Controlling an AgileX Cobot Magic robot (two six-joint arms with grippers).
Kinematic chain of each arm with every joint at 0, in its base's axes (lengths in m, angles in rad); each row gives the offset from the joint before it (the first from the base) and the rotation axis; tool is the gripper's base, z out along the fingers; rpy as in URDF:
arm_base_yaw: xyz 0 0 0.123 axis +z
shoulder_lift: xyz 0 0 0 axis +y
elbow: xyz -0.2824 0 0.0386 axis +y
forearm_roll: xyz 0.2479 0 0.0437 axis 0.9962 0 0.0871
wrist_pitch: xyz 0 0 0 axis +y
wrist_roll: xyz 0.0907 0 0.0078 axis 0.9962 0 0.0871
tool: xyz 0 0 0 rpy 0 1.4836 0
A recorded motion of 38 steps. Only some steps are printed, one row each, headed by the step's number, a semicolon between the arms.
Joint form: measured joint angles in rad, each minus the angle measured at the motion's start. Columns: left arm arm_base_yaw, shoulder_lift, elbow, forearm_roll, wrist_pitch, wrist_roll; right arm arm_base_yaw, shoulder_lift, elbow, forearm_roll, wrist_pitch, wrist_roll.
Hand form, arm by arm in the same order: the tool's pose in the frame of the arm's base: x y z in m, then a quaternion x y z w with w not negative. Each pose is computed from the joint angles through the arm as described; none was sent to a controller.
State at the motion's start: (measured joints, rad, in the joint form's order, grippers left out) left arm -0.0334 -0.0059 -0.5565 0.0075 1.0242 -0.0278; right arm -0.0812 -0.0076 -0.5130 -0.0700 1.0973 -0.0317
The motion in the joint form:
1: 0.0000 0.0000 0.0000 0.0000 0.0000 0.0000; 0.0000 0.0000 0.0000 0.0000 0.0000 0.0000
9: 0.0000 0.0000 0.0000 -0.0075 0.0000 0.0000; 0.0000 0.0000 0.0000 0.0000 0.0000 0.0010
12: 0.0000 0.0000 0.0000 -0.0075 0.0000 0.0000; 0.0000 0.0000 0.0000 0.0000 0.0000 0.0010
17: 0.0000 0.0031 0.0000 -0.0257 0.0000 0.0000; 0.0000 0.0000 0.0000 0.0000 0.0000 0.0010
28: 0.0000 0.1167 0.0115 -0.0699 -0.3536 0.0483; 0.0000 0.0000 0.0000 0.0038 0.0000 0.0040
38: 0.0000 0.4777 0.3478 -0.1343 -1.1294 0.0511; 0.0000 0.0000 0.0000 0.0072 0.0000 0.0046
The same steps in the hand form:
1: -0.0115 0.0010 0.2957 0.00212 0.82640 -0.01348 0.56292; -0.0096 -0.0049 0.2779 0.02355 0.85653 -0.06388 0.51159
9: -0.0115 0.0004 0.2957 0.00231 0.82641 -0.01723 0.56281; -0.0096 -0.0049 0.2779 0.02398 0.85652 -0.06362 0.51162
12: -0.0115 0.0004 0.2957 0.00231 0.82641 -0.01723 0.56281; -0.0096 -0.0049 0.2779 0.02398 0.85652 -0.06362 0.51162
17: -0.0110 -0.0010 0.2957 0.00277 0.82724 -0.02627 0.56122; -0.0096 -0.0049 0.2779 0.02398 0.85652 -0.06362 0.51162
28: 0.0199 -0.0042 0.3230 0.01454 0.75736 -0.03484 0.65191; -0.0096 -0.0046 0.2779 0.02514 0.85654 -0.06097 0.51185
38: 0.1075 -0.0024 0.2568 -0.02992 0.73133 -0.04152 0.68010; -0.0096 -0.0043 0.2779 0.02528 0.85658 -0.05912 0.51199

